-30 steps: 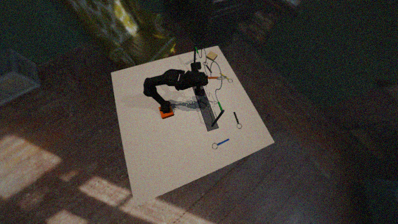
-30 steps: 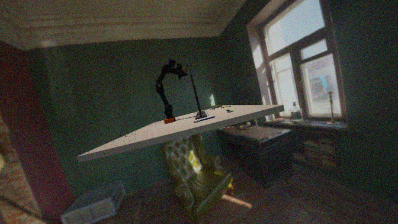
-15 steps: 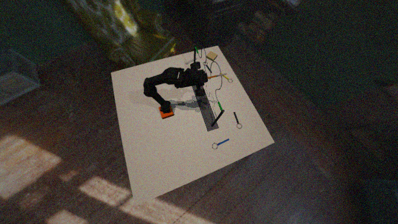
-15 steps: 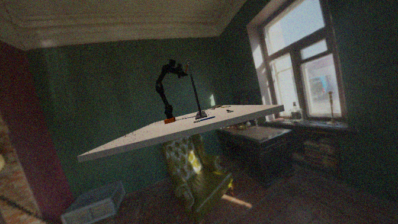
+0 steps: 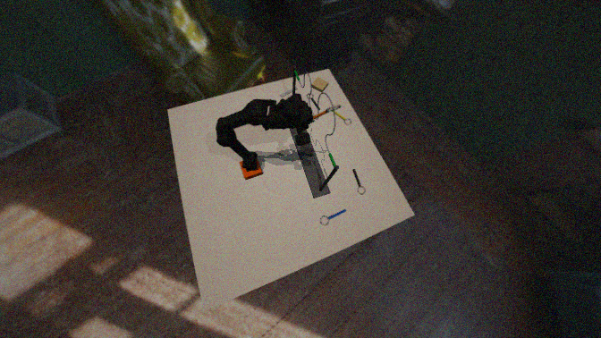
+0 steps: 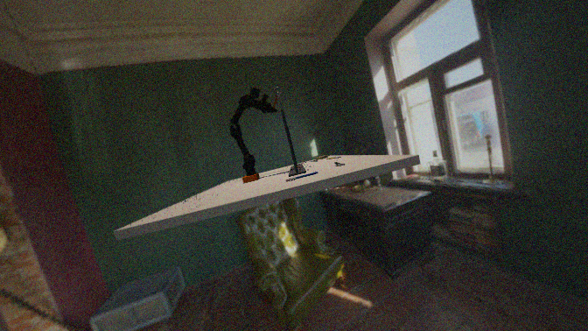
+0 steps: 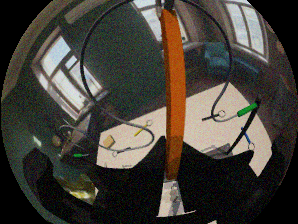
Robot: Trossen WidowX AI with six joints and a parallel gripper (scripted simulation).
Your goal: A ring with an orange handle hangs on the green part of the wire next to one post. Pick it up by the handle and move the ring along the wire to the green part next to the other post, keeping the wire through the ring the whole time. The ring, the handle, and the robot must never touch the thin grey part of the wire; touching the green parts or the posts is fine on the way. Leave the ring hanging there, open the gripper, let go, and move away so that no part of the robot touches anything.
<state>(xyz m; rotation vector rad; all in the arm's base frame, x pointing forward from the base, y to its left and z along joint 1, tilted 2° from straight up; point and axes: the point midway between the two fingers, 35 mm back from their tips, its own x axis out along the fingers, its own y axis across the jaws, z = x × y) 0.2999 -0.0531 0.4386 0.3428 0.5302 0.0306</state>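
Now: gripper tip 8 cm below the ring with orange handle, 3 cm to the left of it and 2 cm short of it. Also, from my gripper tip: yellow-handled ring (46 cm below, 39 cm ahead, 25 cm to the left); then blue-handled ring (46 cm below, 38 cm to the right, 4 cm ahead); then black-handled ring (46 cm below, 29 cm ahead, 24 cm to the right).
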